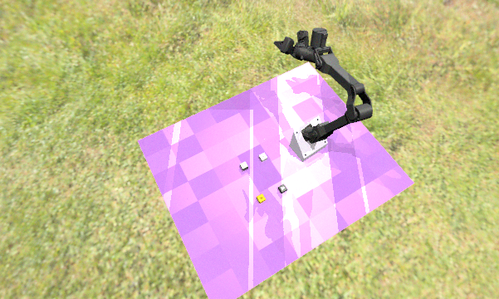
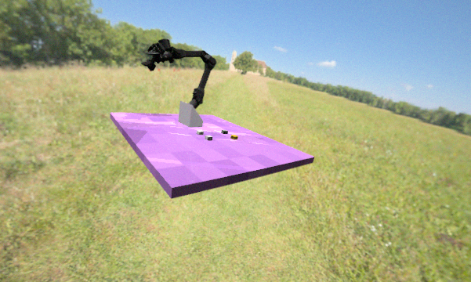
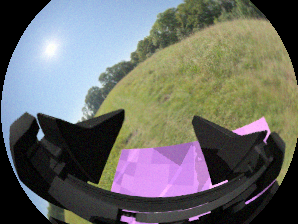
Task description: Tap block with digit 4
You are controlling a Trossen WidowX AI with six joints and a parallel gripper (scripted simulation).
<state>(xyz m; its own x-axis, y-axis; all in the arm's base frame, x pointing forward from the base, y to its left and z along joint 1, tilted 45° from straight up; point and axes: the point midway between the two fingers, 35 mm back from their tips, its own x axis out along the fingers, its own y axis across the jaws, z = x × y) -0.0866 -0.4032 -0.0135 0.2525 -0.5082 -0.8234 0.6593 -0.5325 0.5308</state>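
My gripper tip is 420 mm short of the yellow block, 420 mm to the right of it and 380 mm above it. Also, from my gripper tip: white block: 280 mm ahead, 260 mm to the left, 380 mm below; black block: 310 mm ahead, 450 mm to the left, 380 mm below.
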